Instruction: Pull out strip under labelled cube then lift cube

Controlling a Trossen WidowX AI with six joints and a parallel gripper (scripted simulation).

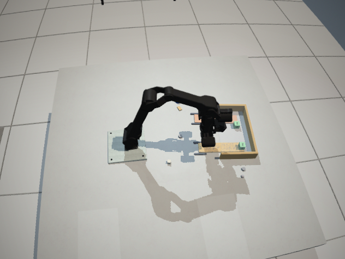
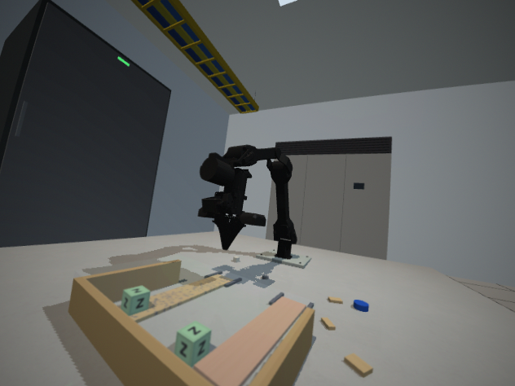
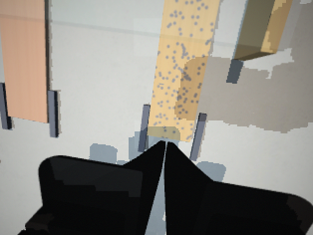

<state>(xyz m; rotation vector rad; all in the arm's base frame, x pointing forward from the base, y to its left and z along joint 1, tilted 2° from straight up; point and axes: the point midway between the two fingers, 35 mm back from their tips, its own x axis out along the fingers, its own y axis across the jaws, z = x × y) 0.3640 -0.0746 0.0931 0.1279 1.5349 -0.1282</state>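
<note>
My gripper tip is now 19 cm past the white bit, 6 cm to the left of it and 7 cm above it. Round my gripper tip: blue disc: 6 cm behind, 32 cm to the left, 8 cm below.
</note>
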